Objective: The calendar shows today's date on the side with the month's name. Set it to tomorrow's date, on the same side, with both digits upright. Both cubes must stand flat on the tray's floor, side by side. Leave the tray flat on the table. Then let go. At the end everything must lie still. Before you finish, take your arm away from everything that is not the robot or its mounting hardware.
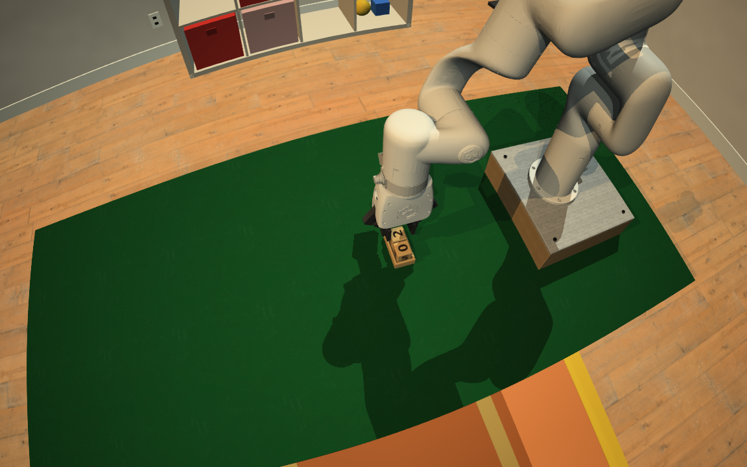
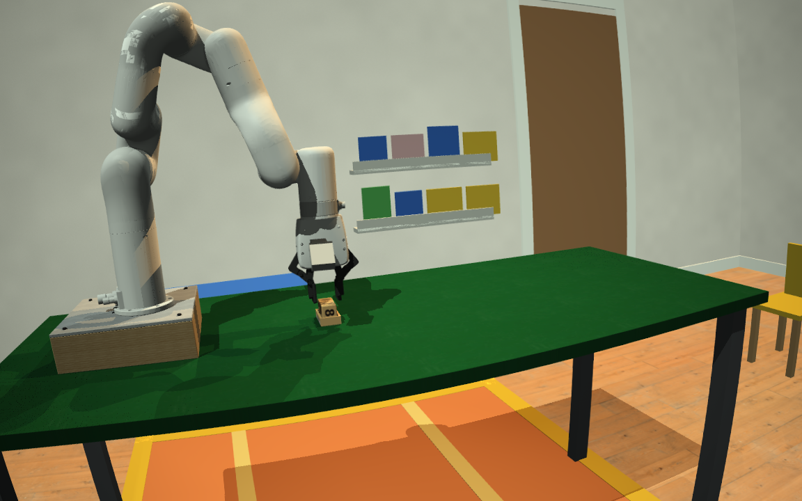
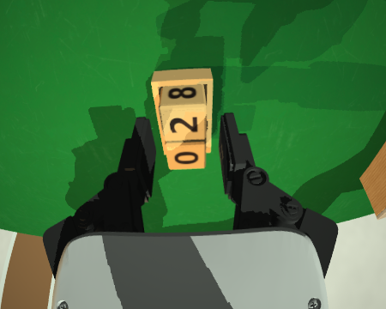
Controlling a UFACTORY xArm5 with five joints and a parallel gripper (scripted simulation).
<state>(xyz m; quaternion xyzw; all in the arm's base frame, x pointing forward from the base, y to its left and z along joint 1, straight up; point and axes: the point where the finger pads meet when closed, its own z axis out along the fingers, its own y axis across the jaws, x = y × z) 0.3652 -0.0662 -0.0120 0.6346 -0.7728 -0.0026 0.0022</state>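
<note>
Right now the wooden tray is 20 mm to the left of my hand and 60 mm below it. From my hand the other things lie so: date cube (10 mm ahead, 30 mm to the left, 40 mm below).
</note>
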